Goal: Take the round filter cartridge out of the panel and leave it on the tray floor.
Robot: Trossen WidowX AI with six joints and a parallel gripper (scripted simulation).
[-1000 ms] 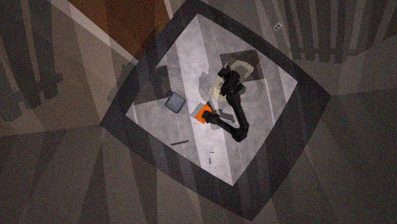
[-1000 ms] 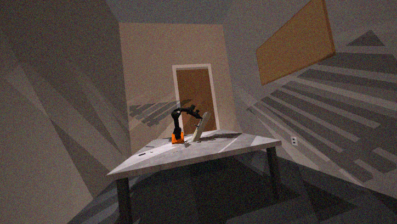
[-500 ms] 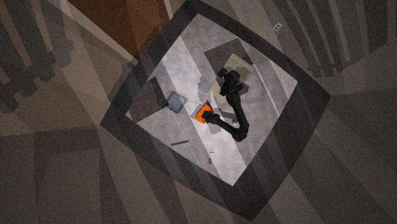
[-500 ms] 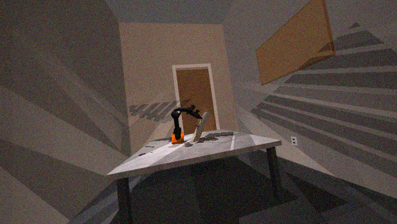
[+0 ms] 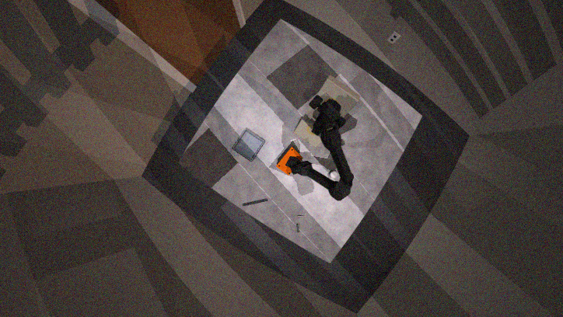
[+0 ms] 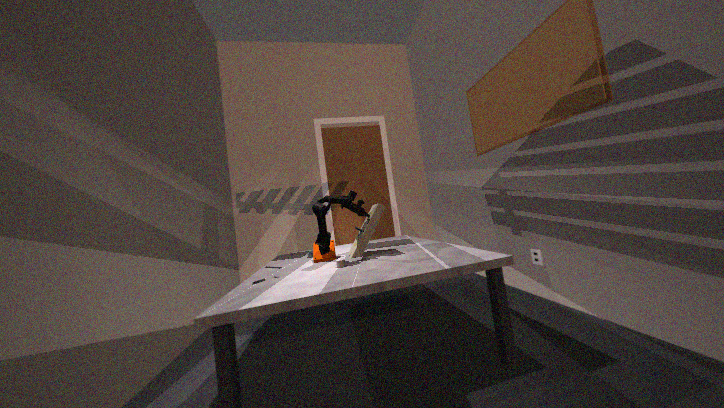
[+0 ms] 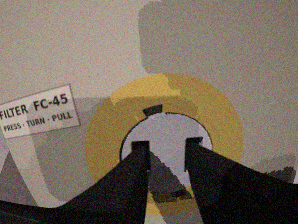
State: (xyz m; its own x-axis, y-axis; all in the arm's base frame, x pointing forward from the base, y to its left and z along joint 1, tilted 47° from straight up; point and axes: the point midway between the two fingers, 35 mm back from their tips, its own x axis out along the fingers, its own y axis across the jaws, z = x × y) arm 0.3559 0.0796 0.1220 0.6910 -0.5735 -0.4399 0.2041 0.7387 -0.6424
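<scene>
Right now the round filter cartridge is 10 mm ahead of my gripper tip and 10 mm below it. Round my gripper tip: grey square tray: 380 mm behind, 320 mm to the left, 250 mm below; service panel: 30 mm behind, 80 mm below.
</scene>
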